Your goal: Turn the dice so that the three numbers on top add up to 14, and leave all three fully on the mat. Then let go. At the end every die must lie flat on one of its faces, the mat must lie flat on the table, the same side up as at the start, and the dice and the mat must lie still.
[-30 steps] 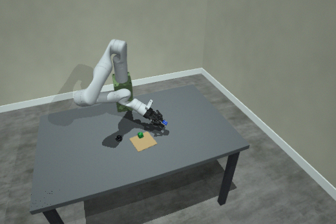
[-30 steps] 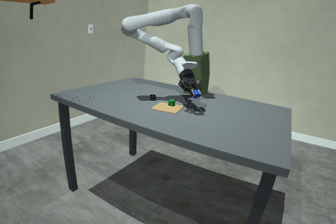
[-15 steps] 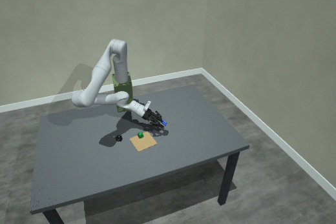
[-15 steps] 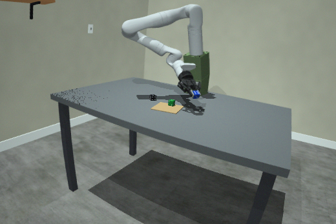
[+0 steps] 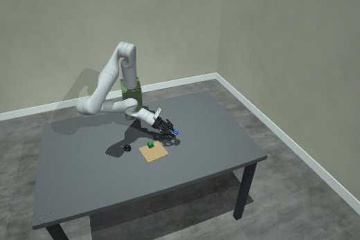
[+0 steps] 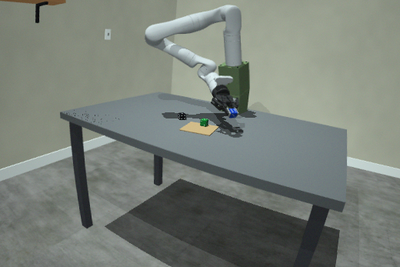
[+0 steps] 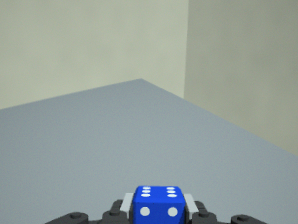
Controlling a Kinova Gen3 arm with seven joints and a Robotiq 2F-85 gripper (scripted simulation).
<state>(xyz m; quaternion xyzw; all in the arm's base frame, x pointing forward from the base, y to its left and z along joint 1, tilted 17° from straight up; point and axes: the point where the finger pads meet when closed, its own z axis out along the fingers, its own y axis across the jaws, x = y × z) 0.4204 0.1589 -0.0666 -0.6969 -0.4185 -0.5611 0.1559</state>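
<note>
Right now my hand is 40 mm past the green die, 150 mm to the left of it and 80 mm above it. The rest, counted from my hand: tan mat (140 mm to the right, 100 mm below); black die (70 mm behind, 290 mm to the right, 90 mm below); blue die (right at my hand).
</note>
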